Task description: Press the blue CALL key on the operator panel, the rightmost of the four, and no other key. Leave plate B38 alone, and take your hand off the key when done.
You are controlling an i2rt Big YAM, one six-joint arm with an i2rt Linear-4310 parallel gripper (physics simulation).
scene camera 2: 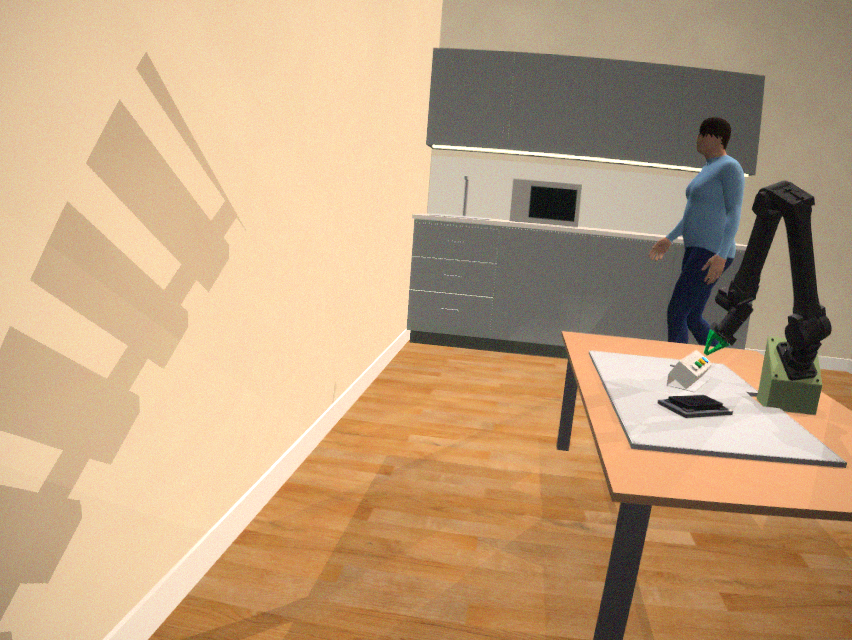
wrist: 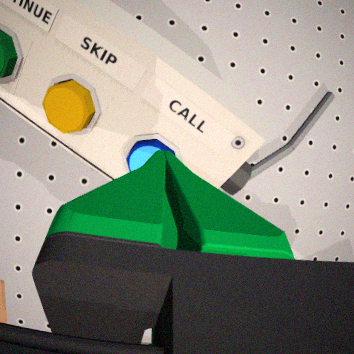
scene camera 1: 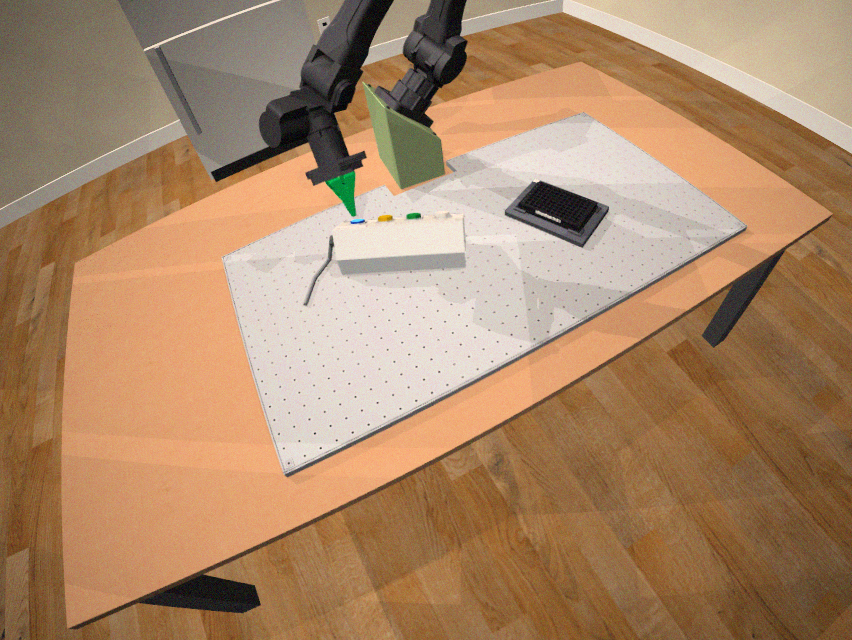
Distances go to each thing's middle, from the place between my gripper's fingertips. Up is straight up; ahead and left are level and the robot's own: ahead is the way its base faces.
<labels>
I see my gripper 2 cm above the blue CALL key (wrist: 142, 150). Also, from my hand: yellow SKIP key (wrist: 68, 106) 5 cm to the left, 3 cm ahead, 2 cm below.
</labels>
